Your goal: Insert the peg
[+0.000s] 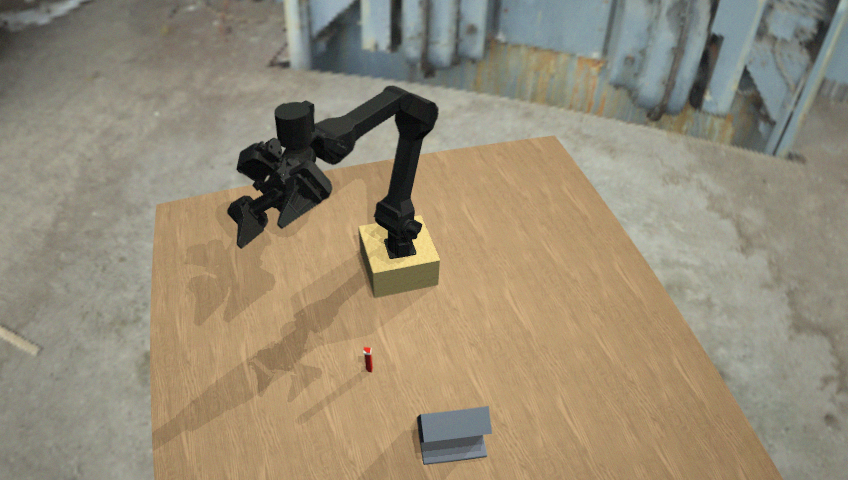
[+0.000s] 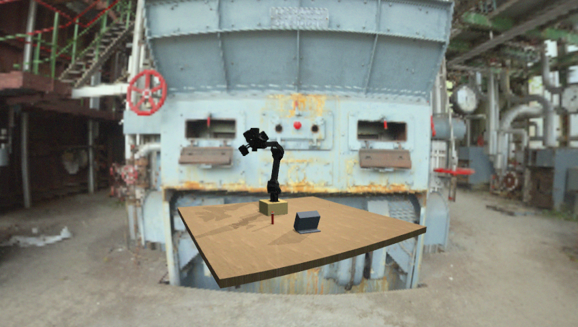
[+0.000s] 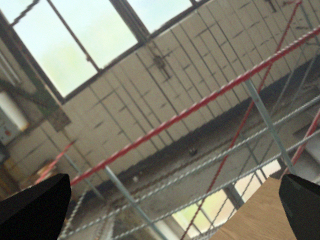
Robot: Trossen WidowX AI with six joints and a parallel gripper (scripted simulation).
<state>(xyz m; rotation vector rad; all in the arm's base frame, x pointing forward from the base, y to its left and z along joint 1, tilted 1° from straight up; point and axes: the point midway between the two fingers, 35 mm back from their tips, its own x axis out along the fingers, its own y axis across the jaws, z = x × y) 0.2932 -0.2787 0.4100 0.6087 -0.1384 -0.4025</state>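
The red square peg is 45 cm below my gripper tip, 15 cm to the left of it and 6 cm behind it. The rest, counted from my gripper tip: sloped panel 45 cm below, 28 cm to the left, 14 cm ahead.
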